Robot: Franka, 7 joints.
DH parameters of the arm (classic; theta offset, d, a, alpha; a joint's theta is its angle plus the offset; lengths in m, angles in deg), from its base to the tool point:
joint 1: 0 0.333 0 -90
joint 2: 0 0 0 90
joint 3: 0 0.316 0.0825 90
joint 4: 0 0 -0.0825 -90
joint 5: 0 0.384 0 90
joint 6: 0 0 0.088 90
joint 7: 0 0.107 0 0
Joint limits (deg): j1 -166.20..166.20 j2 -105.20..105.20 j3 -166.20..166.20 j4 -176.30..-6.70 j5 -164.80..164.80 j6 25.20..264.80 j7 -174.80..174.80
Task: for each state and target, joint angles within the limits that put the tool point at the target. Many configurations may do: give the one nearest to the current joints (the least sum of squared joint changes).
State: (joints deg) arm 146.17 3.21 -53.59 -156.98 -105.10 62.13 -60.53
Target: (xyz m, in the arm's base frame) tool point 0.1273 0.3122 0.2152
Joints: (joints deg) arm 139.86 18.00 -47.71 -163.07 -107.86 79.17 -60.53
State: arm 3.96 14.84 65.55 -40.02 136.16 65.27 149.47
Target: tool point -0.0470 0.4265 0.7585
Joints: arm 11.53 6.02 74.54 -91.57 107.52 25.20 149.47
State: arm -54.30 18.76 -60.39 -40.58 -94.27 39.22 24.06
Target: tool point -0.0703 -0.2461 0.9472
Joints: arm -45.18 13.94 -64.41 -27.63 -74.35 25.20 24.06
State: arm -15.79 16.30 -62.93 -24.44 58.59 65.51 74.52
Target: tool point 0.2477 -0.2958 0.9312
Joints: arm -18.96 10.62 -65.62 -29.76 54.68 49.75 74.52
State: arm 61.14 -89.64 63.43 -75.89 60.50 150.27 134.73
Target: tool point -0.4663 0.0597 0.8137
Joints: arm 58.38 -79.02 46.58 -103.95 62.19 150.67 134.73
